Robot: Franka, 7 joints.
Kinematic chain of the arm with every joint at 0, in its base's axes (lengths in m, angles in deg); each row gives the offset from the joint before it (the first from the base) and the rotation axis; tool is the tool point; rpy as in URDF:
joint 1: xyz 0 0 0.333 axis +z
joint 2: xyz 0 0 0 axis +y
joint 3: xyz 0 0 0.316 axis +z
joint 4: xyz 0.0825 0 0 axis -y
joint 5: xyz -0.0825 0 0.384 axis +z
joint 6: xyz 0 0 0 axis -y
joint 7: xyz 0.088 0 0 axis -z
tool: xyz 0 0 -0.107 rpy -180 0 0
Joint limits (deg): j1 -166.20..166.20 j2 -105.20..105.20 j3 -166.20..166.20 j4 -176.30..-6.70 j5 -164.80..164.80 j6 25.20..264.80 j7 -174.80..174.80
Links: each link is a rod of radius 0.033 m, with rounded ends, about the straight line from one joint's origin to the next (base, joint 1, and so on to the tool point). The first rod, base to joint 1, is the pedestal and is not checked.
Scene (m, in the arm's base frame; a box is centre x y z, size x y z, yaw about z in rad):
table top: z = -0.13
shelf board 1: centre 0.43 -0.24 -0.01 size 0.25 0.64 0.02 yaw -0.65
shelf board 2: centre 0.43 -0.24 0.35 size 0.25 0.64 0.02 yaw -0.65
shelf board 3: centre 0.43 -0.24 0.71 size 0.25 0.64 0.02 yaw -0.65
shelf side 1: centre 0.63 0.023 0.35 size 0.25 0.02 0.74 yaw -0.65
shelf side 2: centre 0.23 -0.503 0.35 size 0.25 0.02 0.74 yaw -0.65
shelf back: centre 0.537 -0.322 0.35 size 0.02 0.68 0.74 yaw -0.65
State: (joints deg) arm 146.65 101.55 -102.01 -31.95 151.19 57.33 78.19
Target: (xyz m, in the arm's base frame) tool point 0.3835 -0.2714 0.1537
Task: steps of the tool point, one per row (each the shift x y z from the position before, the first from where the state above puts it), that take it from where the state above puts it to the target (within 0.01 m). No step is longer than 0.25 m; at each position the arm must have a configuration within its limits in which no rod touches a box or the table.
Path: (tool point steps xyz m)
1: 0.1305 0.1111 0.0345
2: 0.1564 0.0648 0.0269
3: 0.1647 0.0137 0.0175
4: 0.1552 -0.0358 0.0075
5: 0.1294 -0.0777 -0.0017
6: 0.0918 -0.1075 -0.0087
7: 0.1047 -0.1689 -0.0279
8: 0.0182 -0.1874 -0.0229
9: -0.0664 -0.1646 -0.0134
10: -0.1293 -0.1055 0.0003
11: 0.0639 -0.0445 0.0024
12: 0.0580 -0.0442 0.0015
13: 0.0511 -0.0428 -0.0039

